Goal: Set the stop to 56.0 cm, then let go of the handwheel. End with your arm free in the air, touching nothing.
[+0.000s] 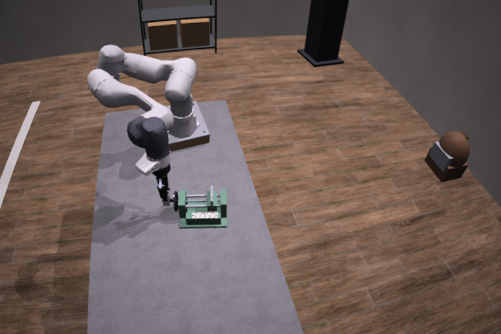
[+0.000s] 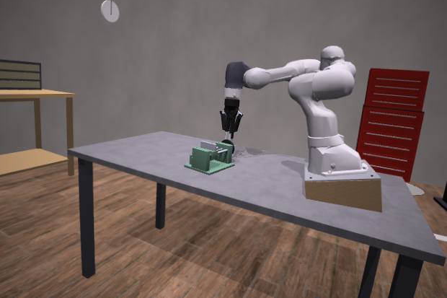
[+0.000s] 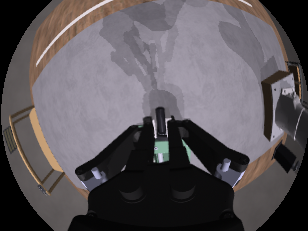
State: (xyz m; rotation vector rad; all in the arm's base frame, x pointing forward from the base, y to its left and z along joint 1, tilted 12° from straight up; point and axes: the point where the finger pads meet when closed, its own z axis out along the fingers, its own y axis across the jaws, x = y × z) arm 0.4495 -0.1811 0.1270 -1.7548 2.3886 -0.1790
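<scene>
The black handwheel is 2 cm to the left of my hand and 2 cm below it. Also, from my hand: stop carriage (18 cm to the left, 5 cm ahead, 3 cm below).
</scene>
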